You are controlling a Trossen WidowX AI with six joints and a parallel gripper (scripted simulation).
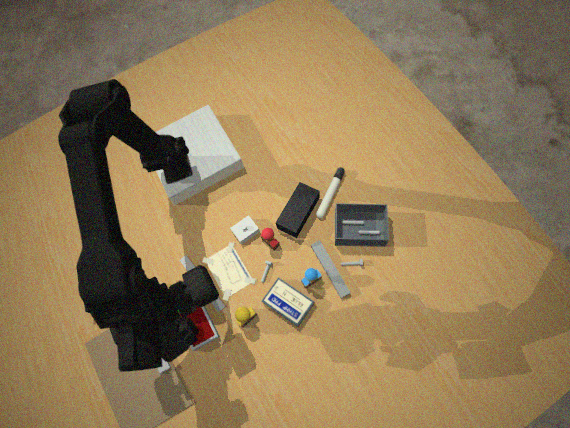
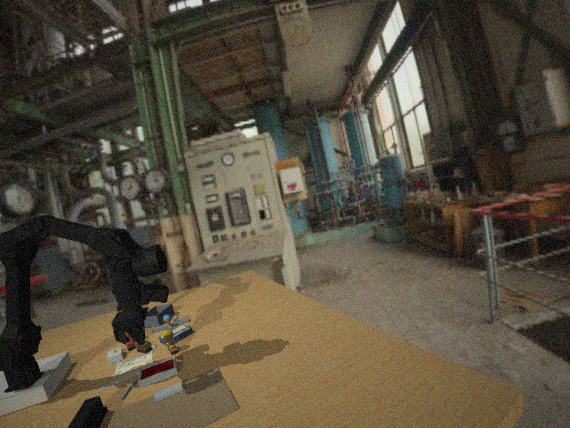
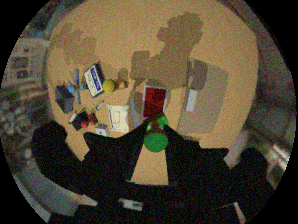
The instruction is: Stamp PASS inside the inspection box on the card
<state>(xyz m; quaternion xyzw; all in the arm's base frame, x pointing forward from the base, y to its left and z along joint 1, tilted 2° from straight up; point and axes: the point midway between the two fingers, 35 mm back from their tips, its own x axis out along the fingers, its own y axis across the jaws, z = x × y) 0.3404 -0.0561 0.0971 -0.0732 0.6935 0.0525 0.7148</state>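
Now: the red ink pad 90 mm below my gripper tip, 10 mm to the left of it and 10 mm ahead of it. The rest, counted from my gripper tip: yellow stamp: 110 mm to the left, 80 mm below, 30 mm ahead; then green-knobbed stamp: right at my gripper tip; then cream card: 100 mm to the left, 100 mm below, 80 mm behind.
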